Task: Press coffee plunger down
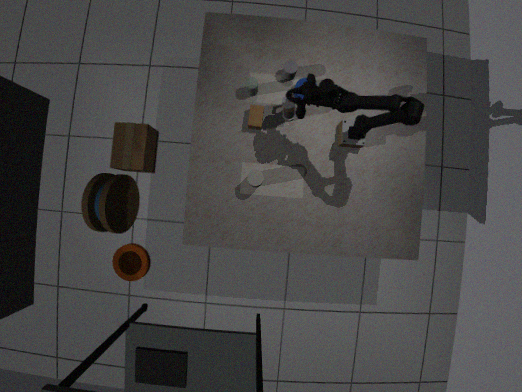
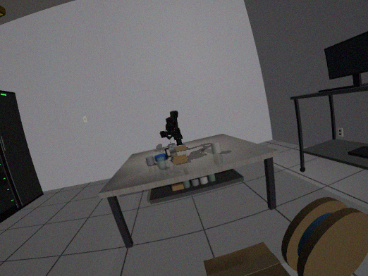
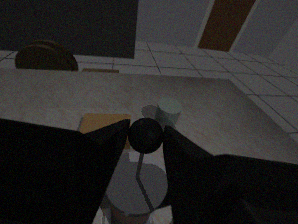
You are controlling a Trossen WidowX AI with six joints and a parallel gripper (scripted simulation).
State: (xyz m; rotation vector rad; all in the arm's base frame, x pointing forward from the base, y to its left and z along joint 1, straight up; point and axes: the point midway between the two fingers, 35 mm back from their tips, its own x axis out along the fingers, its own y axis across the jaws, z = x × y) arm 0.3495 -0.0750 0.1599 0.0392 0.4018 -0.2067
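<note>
Right now my gripper tip is 10 cm above the coffee press, 2 cm past it and 1 cm to the left of it. Also, from my gripper tip: blue-topped object (18 cm below, 13 cm to the right, 11 cm behind).
</note>
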